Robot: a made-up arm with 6 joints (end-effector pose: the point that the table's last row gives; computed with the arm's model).
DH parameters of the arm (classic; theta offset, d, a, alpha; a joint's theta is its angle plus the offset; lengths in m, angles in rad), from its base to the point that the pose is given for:
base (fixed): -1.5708 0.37 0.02 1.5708
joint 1: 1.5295 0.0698 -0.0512 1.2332
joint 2: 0 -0.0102 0.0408 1.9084
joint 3: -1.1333 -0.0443 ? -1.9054
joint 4: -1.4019 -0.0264 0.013 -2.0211
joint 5: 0.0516 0 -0.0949 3.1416
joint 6: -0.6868 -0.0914 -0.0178 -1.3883
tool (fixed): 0.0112 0.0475 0 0
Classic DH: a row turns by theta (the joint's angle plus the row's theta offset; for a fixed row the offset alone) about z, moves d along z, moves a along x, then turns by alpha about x.
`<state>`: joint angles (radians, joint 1 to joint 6).
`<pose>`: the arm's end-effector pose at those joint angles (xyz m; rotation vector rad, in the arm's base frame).
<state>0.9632 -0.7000 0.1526 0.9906 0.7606 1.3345</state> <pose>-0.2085 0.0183 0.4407 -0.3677 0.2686 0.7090</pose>
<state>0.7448 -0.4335 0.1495 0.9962 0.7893 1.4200</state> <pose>-0.2364 -0.0151 0.4149 -0.3096 -0.0245 0.8899</pose>
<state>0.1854 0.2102 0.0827 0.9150 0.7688 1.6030</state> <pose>-0.2598 -0.0461 0.3007 -0.1983 -0.8619 1.0133</pose>
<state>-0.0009 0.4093 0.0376 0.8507 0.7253 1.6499</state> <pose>-0.2520 -0.0310 0.2606 -0.1819 -1.1407 0.9361</pose>
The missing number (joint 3, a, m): -0.0273
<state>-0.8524 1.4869 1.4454 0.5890 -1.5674 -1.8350</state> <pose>-0.1441 0.1247 0.4123 0.8448 -1.4166 0.7262</pose>
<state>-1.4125 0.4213 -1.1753 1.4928 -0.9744 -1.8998</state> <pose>-0.1023 0.0556 0.2586 -0.7688 0.5536 0.2803</pose>
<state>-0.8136 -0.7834 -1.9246 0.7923 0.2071 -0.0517</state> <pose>-0.1497 -0.1096 0.3752 -1.1579 0.5278 1.1584</pose>
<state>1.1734 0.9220 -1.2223 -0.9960 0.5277 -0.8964</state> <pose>-0.0536 -0.0432 0.3139 -0.2579 -0.3993 -1.2211</pose>
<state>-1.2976 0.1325 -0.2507 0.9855 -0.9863 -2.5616</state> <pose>-0.0761 0.1424 0.3539 0.1238 1.0814 0.6159</pose>
